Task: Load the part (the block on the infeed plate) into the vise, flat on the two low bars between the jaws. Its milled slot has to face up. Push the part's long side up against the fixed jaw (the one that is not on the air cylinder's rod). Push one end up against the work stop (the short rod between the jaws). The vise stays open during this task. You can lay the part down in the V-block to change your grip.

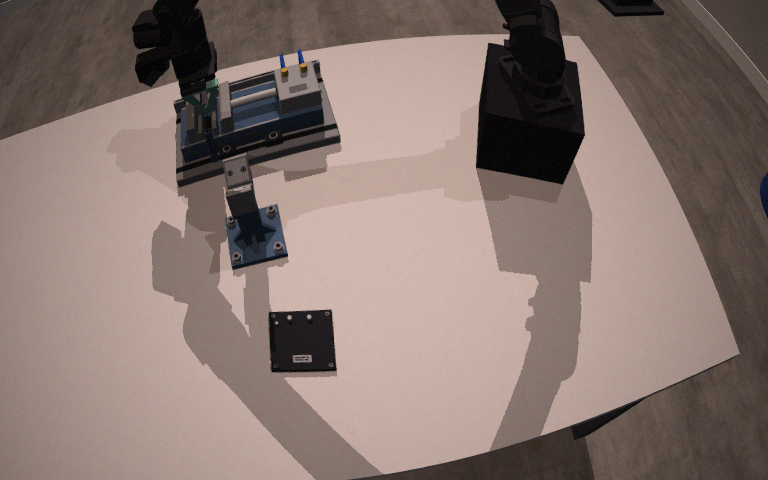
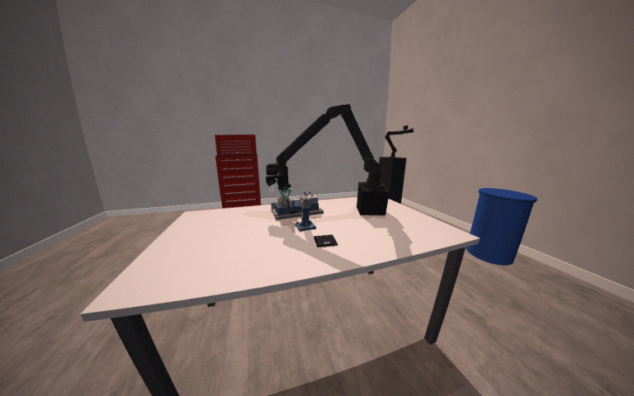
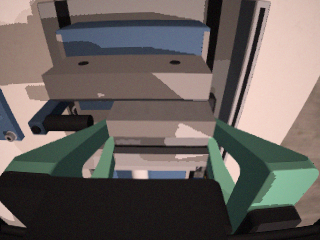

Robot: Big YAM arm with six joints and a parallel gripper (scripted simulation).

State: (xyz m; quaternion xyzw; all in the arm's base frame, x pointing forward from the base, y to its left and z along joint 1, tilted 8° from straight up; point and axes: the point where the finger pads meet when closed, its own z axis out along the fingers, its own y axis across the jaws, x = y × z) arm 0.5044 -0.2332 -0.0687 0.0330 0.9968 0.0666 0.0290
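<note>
The part is 10 mm above my hand. Also, from my hand: fixed jaw 30 mm ahead, 20 mm to the left, 20 mm below; moving jaw 30 mm behind, 20 mm to the left, 20 mm below; dark short rod 70 mm to the left, 10 mm below.
</note>
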